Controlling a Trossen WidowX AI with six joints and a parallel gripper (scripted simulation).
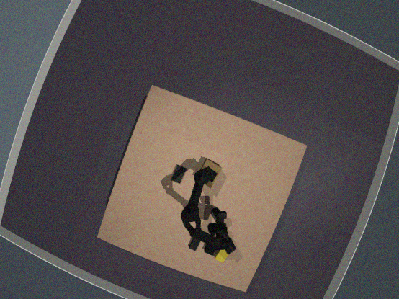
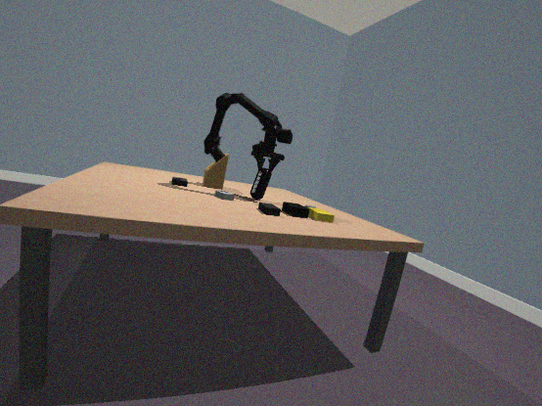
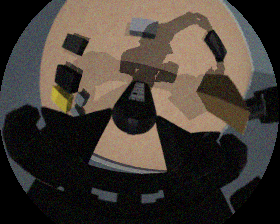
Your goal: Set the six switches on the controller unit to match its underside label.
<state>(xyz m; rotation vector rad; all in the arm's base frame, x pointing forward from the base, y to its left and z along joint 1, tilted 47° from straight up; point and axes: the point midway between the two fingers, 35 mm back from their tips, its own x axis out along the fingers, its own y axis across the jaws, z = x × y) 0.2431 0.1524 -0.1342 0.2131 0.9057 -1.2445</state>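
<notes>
My gripper tip is now 19 cm to the left of the light grey block, 12 cm short of it and 12 cm above it. Also, from my gripper tip: dark module (39 cm to the right, 12 cm below, 11 cm behind); then yellow block (28 cm ahead, 20 cm to the left, 12 cm below).
</notes>
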